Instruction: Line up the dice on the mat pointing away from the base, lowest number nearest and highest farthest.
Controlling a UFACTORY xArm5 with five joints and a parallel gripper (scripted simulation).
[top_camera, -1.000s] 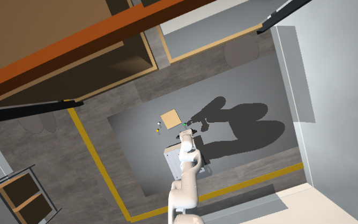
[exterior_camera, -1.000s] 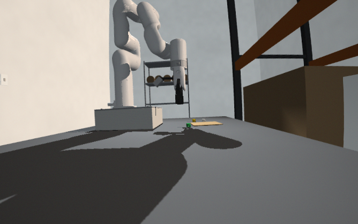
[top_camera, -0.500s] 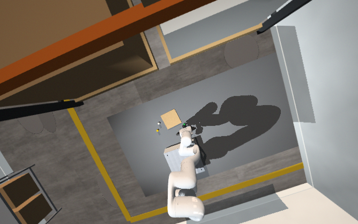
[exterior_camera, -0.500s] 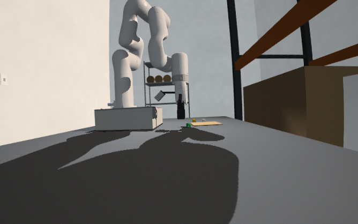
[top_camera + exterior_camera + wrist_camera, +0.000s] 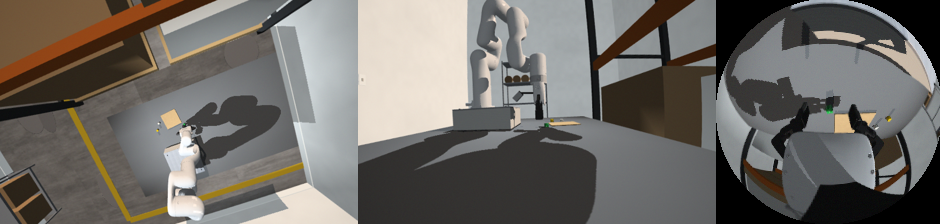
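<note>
My hand is 3 cm short of the green die and 4 cm above it. Round my hand: yellow die 11 cm ahead, 23 cm to the left, 4 cm below; white die 15 cm ahead, 19 cm to the left, 4 cm below; tan mat 13 cm ahead, 7 cm to the left, 4 cm below.
</note>
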